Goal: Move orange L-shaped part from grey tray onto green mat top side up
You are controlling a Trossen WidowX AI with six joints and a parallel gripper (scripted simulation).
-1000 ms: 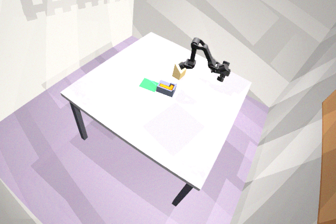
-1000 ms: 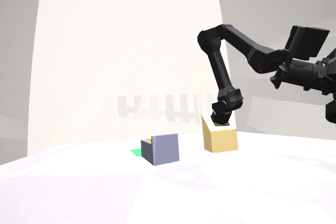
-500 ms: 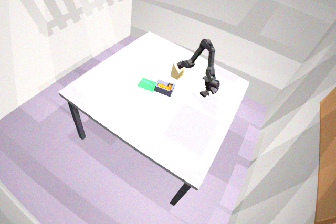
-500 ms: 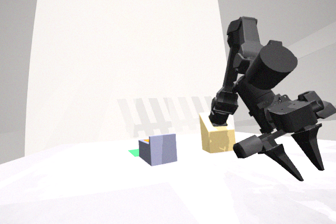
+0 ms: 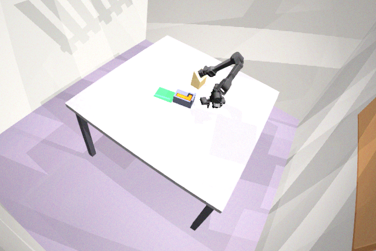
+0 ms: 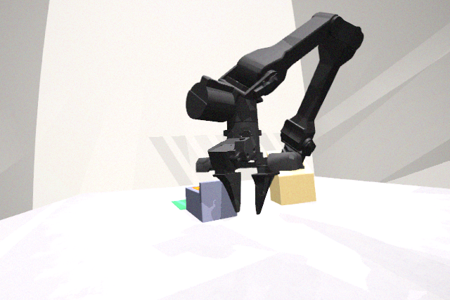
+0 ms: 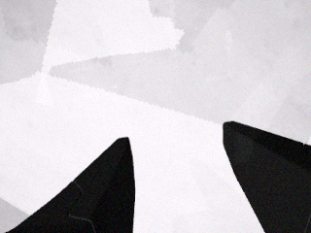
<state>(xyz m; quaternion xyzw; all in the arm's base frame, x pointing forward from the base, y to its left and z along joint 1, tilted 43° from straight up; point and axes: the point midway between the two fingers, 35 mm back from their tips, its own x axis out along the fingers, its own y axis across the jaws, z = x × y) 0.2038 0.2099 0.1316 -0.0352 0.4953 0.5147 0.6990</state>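
Right now my gripper tip is 5 cm short of the orange L-shaped part, 20 cm to the left of it and 1 cm below it. From my gripper tip the other things lie so: green mat: 10 cm ahead, 36 cm to the right, 6 cm below.
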